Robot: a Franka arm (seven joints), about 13 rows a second.
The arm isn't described. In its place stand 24 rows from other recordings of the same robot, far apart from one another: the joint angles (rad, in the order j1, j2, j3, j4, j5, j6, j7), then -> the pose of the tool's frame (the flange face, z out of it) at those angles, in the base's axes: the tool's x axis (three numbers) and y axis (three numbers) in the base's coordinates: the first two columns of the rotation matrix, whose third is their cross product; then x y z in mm.
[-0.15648 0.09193 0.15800 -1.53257 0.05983 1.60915 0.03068] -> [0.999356 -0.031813 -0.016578 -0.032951 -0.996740 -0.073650 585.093 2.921 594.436]
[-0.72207 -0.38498 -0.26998 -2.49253 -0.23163 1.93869 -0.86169] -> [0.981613 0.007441 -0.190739 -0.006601 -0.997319 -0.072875 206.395 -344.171 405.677]
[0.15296 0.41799 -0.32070 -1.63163 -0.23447 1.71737 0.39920] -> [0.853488 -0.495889 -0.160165 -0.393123 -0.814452 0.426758 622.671 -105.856 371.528]
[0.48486 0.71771 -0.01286 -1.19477 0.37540 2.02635 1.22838] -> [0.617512 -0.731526 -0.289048 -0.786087 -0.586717 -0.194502 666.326 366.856 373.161]
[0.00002 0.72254 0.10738 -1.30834 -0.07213 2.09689 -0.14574] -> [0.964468 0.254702 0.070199 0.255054 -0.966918 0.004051 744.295 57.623 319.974]
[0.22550 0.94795 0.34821 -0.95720 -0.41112 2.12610 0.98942] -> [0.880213 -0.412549 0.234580 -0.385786 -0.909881 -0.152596 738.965 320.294 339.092]
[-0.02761 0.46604 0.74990 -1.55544 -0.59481 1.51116 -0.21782] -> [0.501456 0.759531 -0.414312 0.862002 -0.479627 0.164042 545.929 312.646 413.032]
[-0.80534 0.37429 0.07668 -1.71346 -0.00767 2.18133 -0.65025] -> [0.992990 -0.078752 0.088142 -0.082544 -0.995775 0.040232 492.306 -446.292 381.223]
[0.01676 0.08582 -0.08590 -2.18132 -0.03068 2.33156 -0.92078] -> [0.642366 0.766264 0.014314 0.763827 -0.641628 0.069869 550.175 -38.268 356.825]
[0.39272 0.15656 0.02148 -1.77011 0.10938 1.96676 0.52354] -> [0.988757 -0.148181 -0.020072 -0.149496 -0.982579 -0.110405 557.468 252.119 472.834]
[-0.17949 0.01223 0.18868 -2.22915 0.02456 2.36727 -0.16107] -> [0.980182 0.151706 0.127392 0.153094 -0.988211 -0.001120 539.182 5.135 378.985]
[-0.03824 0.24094 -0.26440 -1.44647 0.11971 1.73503 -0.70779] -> [0.919092 0.386035 0.079036 0.387736 -0.921745 -0.006835 617.445 -161.658 559.437]
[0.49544 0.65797 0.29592 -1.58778 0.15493 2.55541 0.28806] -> [0.948019 0.253095 0.192880 0.308887 -0.877589 -0.366642 537.968 489.183 297.534]
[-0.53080 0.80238 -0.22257 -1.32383 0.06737 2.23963 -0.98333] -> [0.964451 0.263956 -0.012707 0.262415 -0.950926 0.163946 578.892 -484.263 274.473]
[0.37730 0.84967 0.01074 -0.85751 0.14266 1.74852 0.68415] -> [0.948007 -0.311840 -0.063554 -0.317854 -0.937713 -0.140227 714.741 302.245 406.950]
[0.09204 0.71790 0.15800 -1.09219 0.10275 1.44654 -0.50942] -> [0.701925 0.682584 -0.203420 0.600953 -0.720871 -0.345255 689.448 155.300 380.553]
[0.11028 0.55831 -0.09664 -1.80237 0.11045 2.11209 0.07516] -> [0.962634 -0.116804 -0.244322 -0.122583 -0.992422 -0.008527 625.462 16.935 218.679]
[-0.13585 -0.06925 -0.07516 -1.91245 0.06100 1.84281 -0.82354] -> [0.827114 0.560142 0.046089 0.561878 -0.826035 -0.044270 529.347 -109.345 523.120]
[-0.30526 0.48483 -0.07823 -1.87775 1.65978 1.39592 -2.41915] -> [-0.111653 -0.120445 0.986421 0.945781 -0.317546 0.068279 606.091 -109.718 314.348]
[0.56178 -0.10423 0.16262 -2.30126 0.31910 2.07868 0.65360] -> [0.963527 -0.086662 -0.253191 -0.116608 -0.987533 -0.105742 352.399 333.616 382.147]
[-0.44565 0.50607 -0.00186 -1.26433 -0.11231 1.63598 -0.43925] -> [0.985653 0.003028 -0.168758 0.010443 -0.999018 0.043067 618.234 -309.003 456.929]
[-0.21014 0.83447 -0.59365 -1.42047 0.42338 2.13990 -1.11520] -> [0.968431 0.245290 -0.044428 0.247739 -0.966824 0.062261 576.282 -443.188 258.868]
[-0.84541 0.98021 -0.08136 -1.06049 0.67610 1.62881 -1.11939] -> [0.959004 -0.062593 0.276393 0.116628 -0.801711 -0.586223 506.817 -537.008 223.862]
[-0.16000 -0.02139 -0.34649 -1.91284 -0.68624 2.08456 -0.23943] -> [0.998410 0.002440 -0.056313 0.035750 -0.799812 0.599185 488.421 -308.727 529.593]
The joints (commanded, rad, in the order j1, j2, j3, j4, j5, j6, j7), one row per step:
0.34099, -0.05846, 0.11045, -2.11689, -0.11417, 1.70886, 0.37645
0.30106, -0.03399, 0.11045, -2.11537, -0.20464, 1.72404, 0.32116
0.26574, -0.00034, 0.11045, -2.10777, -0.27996, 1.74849, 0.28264
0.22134, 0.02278, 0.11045, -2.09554, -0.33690, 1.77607, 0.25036
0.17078, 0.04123, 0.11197, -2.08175, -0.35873, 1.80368, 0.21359
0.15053, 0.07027, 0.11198, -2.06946, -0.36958, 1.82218, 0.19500
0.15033, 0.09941, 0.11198, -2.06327, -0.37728, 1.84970, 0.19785
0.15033, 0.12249, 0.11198, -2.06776, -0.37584, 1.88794, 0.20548
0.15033, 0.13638, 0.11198, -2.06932, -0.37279, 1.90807, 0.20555
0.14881, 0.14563, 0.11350, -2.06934, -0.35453, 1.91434, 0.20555
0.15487, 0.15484, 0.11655, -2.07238, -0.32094, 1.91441, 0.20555
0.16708, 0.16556, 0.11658, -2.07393, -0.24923, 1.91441, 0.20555
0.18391, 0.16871, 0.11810, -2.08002, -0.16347, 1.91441, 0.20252
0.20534, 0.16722, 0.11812, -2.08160, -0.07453, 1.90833, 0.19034
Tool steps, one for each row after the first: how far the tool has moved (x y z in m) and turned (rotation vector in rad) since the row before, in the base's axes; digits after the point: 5 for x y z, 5 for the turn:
0.01556, -0.02349, -0.00944, -0.05861, -0.00830, 0.05683
0.01598, -0.01918, -0.01105, -0.04647, -0.00702, 0.04259
0.01634, -0.02222, -0.00411, -0.02755, -0.01657, 0.02115
0.01452, -0.02276, -0.00195, 0.00208, -0.00917, 0.00324
0.00925, -0.00871, -0.00889, 0.00115, 0.00607, 0.00762
0.00612, 0.00193, -0.01140, 0.00250, -0.00342, 0.00955
0.00360, 0.00268, -0.01249, 0.01221, -0.00798, 0.00348
0.00193, 0.00159, -0.00723, 0.00892, -0.00119, 0.00386
0.00022, 0.00157, -0.00504, 0.01575, 0.00781, -0.00920
-0.00291, 0.00663, -0.00677, 0.02402, 0.01940, -0.01116
-0.00418, 0.01076, -0.00741, 0.05208, 0.02828, -0.03178
-0.00682, 0.01449, -0.00497, 0.06268, 0.03001, -0.03212
-0.00689, 0.01636, -0.00059, 0.06662, 0.03023, -0.02320

